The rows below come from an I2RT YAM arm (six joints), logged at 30 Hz.
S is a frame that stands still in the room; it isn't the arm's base.
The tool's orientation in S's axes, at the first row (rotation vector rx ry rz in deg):
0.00, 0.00, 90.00
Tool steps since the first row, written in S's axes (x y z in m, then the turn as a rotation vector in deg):
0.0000, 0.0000, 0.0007, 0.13, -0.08, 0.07
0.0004, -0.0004, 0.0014, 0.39, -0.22, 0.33
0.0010, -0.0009, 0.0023, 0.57, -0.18, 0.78
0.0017, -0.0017, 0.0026, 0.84, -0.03, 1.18
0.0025, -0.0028, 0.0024, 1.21, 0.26, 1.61
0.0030, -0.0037, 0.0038, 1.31, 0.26, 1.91
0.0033, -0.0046, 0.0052, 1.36, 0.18, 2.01
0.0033, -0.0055, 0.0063, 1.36, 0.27, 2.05
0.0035, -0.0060, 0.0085, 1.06, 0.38, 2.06
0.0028, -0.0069, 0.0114, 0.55, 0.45, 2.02
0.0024, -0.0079, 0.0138, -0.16, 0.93, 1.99
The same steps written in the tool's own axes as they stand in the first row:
0.0000, 0.0000, 0.0007, -0.08, -0.13, 0.07
-0.0004, -0.0004, 0.0014, -0.22, -0.39, 0.33
-0.0009, -0.0010, 0.0023, -0.18, -0.57, 0.78
-0.0017, -0.0017, 0.0026, -0.03, -0.84, 1.18
-0.0028, -0.0025, 0.0024, 0.26, -1.21, 1.61
-0.0037, -0.0030, 0.0038, 0.26, -1.31, 1.91
-0.0046, -0.0033, 0.0052, 0.18, -1.36, 2.01
-0.0055, -0.0033, 0.0063, 0.27, -1.36, 2.05
-0.0060, -0.0035, 0.0085, 0.38, -1.06, 2.06
-0.0069, -0.0028, 0.0114, 0.45, -0.55, 2.02
-0.0079, -0.0024, 0.0138, 0.93, 0.16, 1.99

